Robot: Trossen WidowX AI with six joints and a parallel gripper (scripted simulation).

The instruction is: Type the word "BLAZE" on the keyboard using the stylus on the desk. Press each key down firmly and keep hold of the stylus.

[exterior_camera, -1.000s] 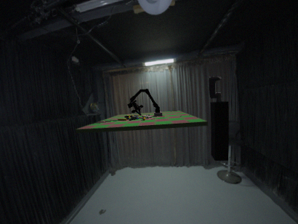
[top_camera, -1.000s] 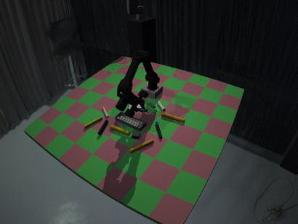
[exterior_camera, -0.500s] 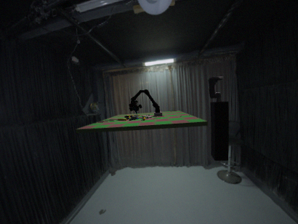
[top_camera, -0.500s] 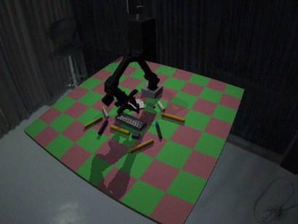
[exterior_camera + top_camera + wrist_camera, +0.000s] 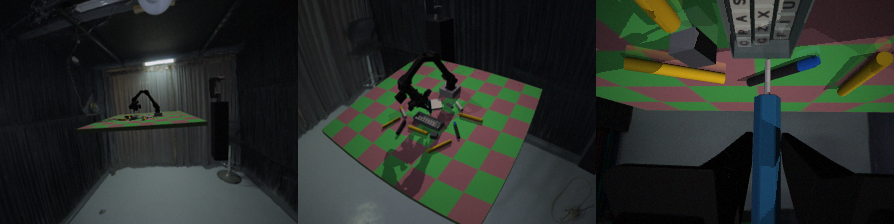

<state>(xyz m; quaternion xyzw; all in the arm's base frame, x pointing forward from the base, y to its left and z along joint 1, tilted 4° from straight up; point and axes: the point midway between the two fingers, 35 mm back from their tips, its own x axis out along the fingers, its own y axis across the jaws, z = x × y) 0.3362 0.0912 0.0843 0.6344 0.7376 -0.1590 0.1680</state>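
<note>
Now: gripper tip 70 mm short of the grey block, 90 mm to the right of it and 110 mm above it. Also, from my gripper tip: blue stylus (10 mm below); then stylus tip (50 mm below); then blue-tipped pen (70 mm behind, 140 mm to the left, 110 mm below).
</note>
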